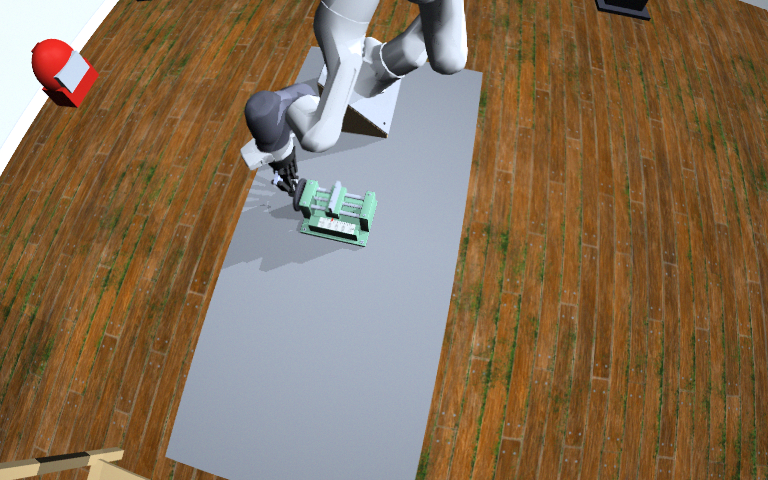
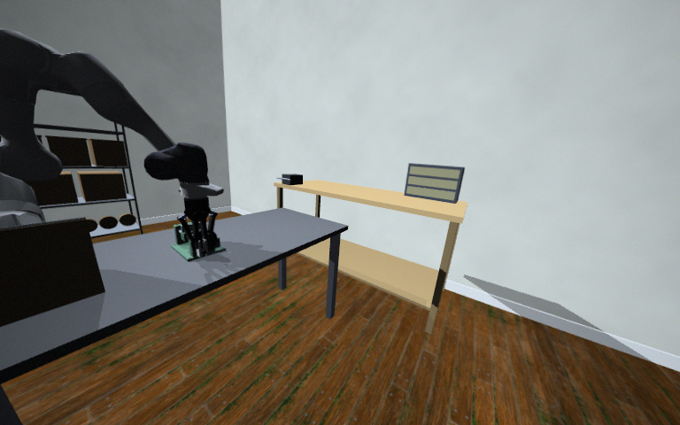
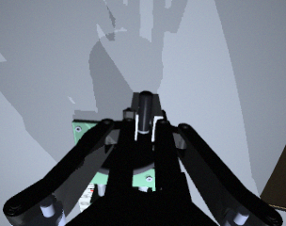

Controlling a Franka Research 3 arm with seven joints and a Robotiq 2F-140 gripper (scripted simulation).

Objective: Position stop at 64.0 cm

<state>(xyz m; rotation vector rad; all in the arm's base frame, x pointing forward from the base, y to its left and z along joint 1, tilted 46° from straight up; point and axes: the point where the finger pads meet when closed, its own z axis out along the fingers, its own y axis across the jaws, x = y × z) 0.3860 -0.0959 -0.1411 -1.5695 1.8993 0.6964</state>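
My hand is 2 cm to the right of the dark handwheel, 1 cm short of it and 1 cm above it. Also, from my hand: stop carriage (14 cm to the left, 5 cm ahead, 2 cm above).
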